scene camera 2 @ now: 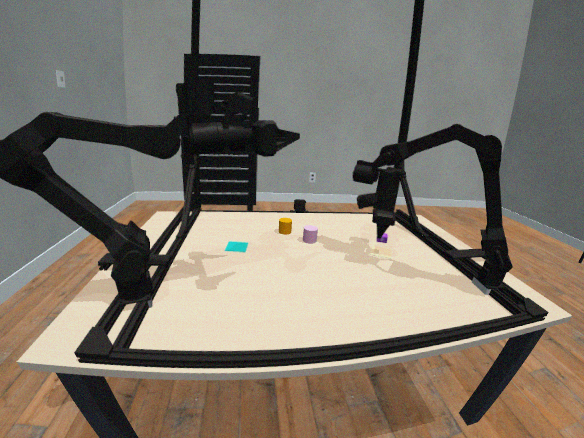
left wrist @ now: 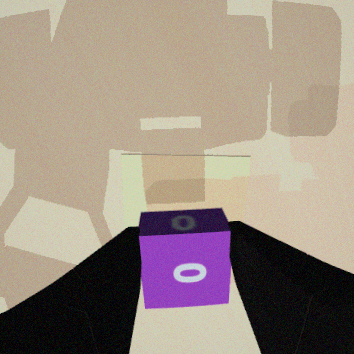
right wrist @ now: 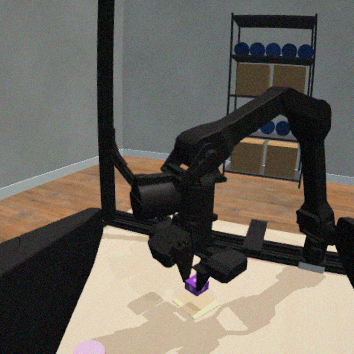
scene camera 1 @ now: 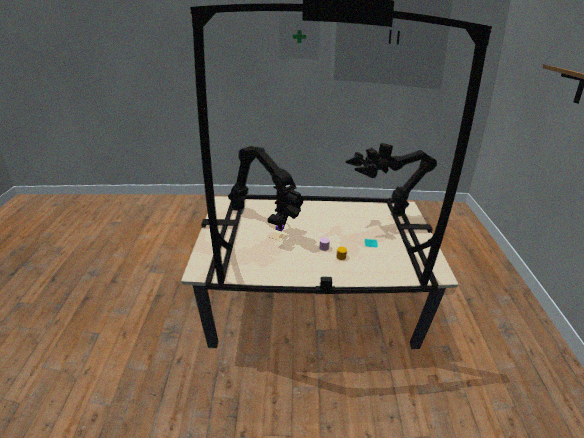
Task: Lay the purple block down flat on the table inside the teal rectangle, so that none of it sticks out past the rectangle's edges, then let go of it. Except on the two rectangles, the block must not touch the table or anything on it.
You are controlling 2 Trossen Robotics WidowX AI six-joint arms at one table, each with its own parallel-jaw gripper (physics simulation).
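Seen in the pictures: left gripper, fingertip midpoint: (scene camera 2: 378,236) (left wrist: 183,235) (right wrist: 191,285) (scene camera 1: 282,227); right gripper, fingertip midpoint: (scene camera 2: 289,134) (right wrist: 222,225) (scene camera 1: 350,165); left arm's base at its link origin: (scene camera 2: 489,282) (right wrist: 312,257) (scene camera 1: 237,207); right arm's base at its link origin: (scene camera 2: 135,293) (scene camera 1: 398,213).
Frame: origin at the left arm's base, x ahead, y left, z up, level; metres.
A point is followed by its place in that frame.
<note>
The purple block (scene camera 1: 280,227) (scene camera 2: 382,238) @(x 0.269, y -0.194, z 0.037 m) (left wrist: 184,267) @(x 0.266, y -0.210, z 0.042 m) (right wrist: 197,284), a cube marked "0", sits between the fingers of my left gripper (scene camera 1: 279,223) @(x 0.275, y -0.213, z 0.036 m) (scene camera 2: 382,234) @(x 0.275, y -0.213, z 0.036 m) (right wrist: 191,285) @(x 0.275, y -0.213, z 0.036 m). The gripper is shut on it and holds it low over the table, at the edge of a pale yellow rectangle (scene camera 1: 277,236) @(x 0.252, y -0.216, z -0.018 m) (scene camera 2: 381,250) @(x 0.251, y -0.218, z -0.018 m) (left wrist: 129,186) @(x 0.282, y -0.189, z -0.018 m) (right wrist: 197,305) @(x 0.263, y -0.203, z -0.018 m). The teal rectangle (scene camera 1: 371,243) @(x 0.715, y -0.217, z -0.018 m) (scene camera 2: 236,247) @(x 0.714, y -0.207, z -0.018 m) lies far off on the other side of the table. My right gripper (scene camera 1: 349,162) @(x 0.578, y -0.081, z 0.325 m) (scene camera 2: 296,136) @(x 0.578, y -0.081, z 0.325 m) is open and empty, high above the table.
A pink cylinder (scene camera 1: 324,243) @(x 0.482, y -0.300, z 0.023 m) (scene camera 2: 310,234) @(x 0.485, y -0.256, z 0.013 m) (right wrist: 89,348) @(x 0.477, y -0.282, z 0.027 m) and an orange cylinder (scene camera 1: 341,253) @(x 0.561, y -0.363, z 0.020 m) (scene camera 2: 285,226) @(x 0.564, y -0.319, z 0.011 m) stand between the block and the teal rectangle. Black rails (scene camera 2: 290,356) @(x 0.565, y 0.201, z 0.001 m) frame the table. A shelf rack (right wrist: 230,88) stands beyond it.
</note>
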